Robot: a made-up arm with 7 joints.
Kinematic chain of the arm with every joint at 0, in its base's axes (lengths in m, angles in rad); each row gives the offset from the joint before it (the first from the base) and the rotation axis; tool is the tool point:
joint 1: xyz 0 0 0.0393 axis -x
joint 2: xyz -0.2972 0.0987 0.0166 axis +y
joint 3: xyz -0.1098 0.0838 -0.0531 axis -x
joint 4: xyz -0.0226 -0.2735 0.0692 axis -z
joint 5: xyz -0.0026 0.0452 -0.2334 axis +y
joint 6: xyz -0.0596 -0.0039 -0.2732 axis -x
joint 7: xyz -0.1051 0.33 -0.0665 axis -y
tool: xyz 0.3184 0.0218 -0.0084
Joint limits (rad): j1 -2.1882..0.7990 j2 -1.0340..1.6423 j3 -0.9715..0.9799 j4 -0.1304..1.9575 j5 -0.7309..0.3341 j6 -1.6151..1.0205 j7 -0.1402..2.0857
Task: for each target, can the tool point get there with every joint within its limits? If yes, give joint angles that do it. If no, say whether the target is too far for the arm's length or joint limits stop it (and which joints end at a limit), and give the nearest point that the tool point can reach.
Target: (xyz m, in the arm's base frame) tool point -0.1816 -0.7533 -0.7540
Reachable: no: joint limits stop it (at a limit: joint 1, joint 4, joint 5, joint 6, joint 7) | nearest point -0.1892 -0.6947 -0.7103 | short by 0.074 m
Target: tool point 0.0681 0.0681 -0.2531
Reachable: yes | joints -0.5645 -0.2211 0.2200 0.9868 -0.1342 -0.1500 0.2023
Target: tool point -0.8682 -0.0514 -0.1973
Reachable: yes | joints 0.2349 1.3843 0.4779 0.7343 -0.5483 0.7369 1.8576
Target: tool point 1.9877 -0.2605 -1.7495
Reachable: no: too far | nearest point 0.4903 -0.1039 -0.6739 | short by 1.850 m
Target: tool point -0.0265 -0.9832 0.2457
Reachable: no: joint limits stop it (at a limit: joint 1, joint 4, joint 5, joint 6, joint 7) | nearest point -0.0634 -0.8207 0.1915 | short by 0.175 m
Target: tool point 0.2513 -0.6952 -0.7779
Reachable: no: joint limits stop it (at a limit: joint 1, joint 4, joint 5, joint 6, joint 7) | nearest point 0.1761 -0.5804 -0.6826 | short by 0.167 m
